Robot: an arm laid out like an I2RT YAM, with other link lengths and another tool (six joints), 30 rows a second.
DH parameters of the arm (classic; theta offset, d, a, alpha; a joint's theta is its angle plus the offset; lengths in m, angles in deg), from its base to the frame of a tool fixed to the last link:
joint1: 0 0.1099 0.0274 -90
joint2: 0 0 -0.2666 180
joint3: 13.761 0 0.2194 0
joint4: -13.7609 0.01 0.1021 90
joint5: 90 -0.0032 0 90
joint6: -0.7 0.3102 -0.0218 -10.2
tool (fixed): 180 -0.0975 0 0
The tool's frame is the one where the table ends.
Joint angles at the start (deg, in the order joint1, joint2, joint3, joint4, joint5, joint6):
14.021 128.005 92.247 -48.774 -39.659 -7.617
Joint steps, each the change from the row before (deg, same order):
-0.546 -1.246 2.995 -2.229 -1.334 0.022
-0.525 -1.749 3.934 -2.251 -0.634 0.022
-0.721 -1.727 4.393 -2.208 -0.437 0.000
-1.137 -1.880 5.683 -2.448 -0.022 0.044
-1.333 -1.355 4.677 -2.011 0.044 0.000
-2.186 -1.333 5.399 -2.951 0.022 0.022
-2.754 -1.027 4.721 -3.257 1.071 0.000
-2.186 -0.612 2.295 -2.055 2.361 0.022
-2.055 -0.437 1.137 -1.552 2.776 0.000
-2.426 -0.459 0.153 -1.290 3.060 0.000
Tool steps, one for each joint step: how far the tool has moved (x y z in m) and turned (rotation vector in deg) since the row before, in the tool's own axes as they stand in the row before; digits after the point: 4 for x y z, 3 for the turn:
0.0120 0.0112 -0.0205 -2.049 0.818 -1.027
0.0141 0.0162 -0.0267 -2.969 -0.207 -1.847
0.0134 0.0180 -0.0295 -3.388 -0.579 -2.015
0.0128 0.0229 -0.0378 -4.431 -1.405 -2.366
0.0066 0.0182 -0.0321 -3.697 -1.380 -1.556
0.0022 0.0172 -0.0384 -3.944 -1.716 -0.756
-0.0086 0.0107 -0.0356 -3.083 -2.802 0.662
-0.0170 0.0023 -0.0208 -1.344 -3.483 1.564
-0.0213 -0.0019 -0.0143 -0.524 -3.644 2.067
-0.0274 -0.0060 -0.0116 0.004 -3.903 2.841

